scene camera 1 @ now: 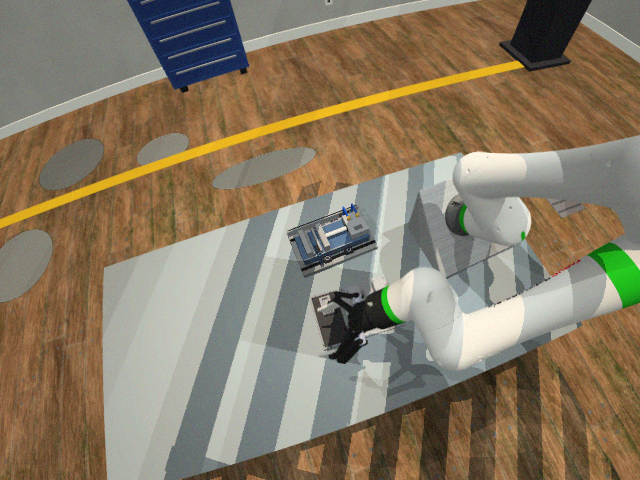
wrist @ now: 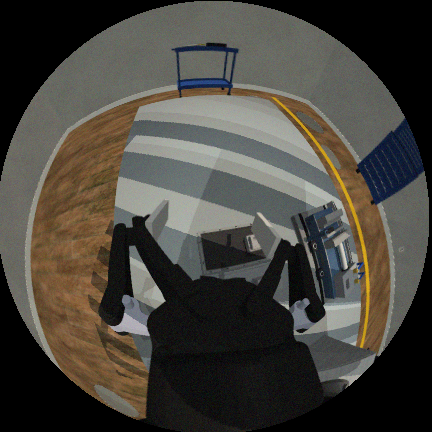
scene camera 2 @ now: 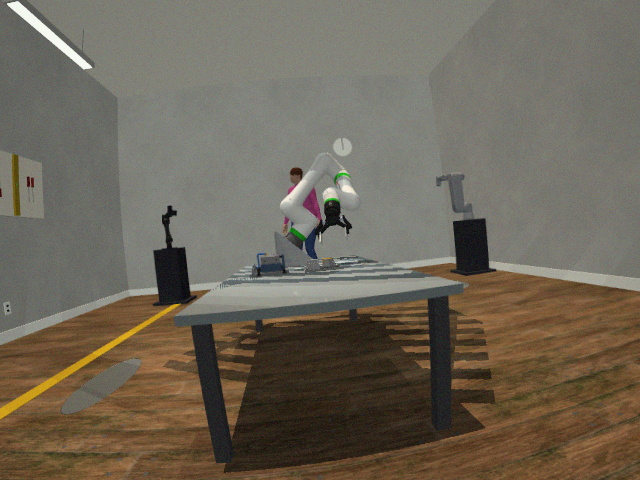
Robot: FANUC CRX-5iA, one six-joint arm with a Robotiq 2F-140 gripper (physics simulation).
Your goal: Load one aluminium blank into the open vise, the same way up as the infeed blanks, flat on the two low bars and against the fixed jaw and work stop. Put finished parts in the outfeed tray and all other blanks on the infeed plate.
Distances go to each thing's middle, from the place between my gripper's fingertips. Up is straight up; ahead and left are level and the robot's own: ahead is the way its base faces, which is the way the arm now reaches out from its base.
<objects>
Now: hand 40 mm past the dark outfeed tray [scene camera 1: 332, 327], 70 mm to the left of it and 140 mm above it.
</objects>
